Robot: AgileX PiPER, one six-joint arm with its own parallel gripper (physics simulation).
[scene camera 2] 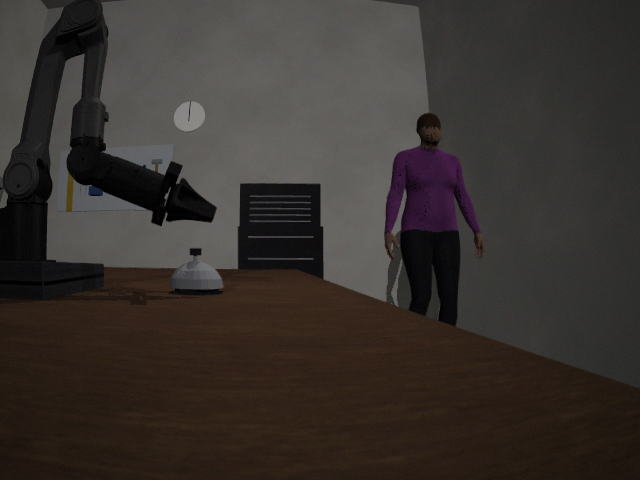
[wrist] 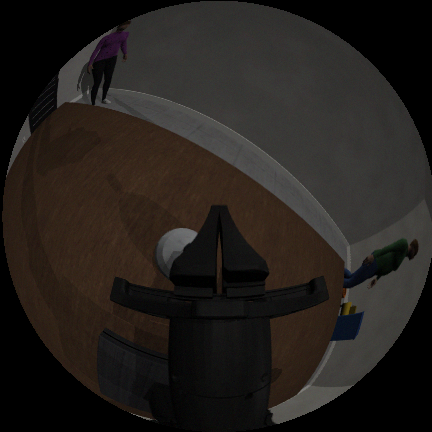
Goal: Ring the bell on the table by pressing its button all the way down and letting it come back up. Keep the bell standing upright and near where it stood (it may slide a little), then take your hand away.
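Note:
A silver-white domed bell stands upright on the brown wooden table. Its black button stands up on a short stem at the top of the dome. My gripper is shut with nothing between its fingers. In the scene view it is tilted down and forward, above the bell, with a gap between the fingertips and the button. In the wrist view the fingers cover the right part of the bell and hide its button.
The arm's dark base stands on the table to the left of the bell. Beyond the table are a person in purple, a person in green, a black tool cabinet and a blue bin.

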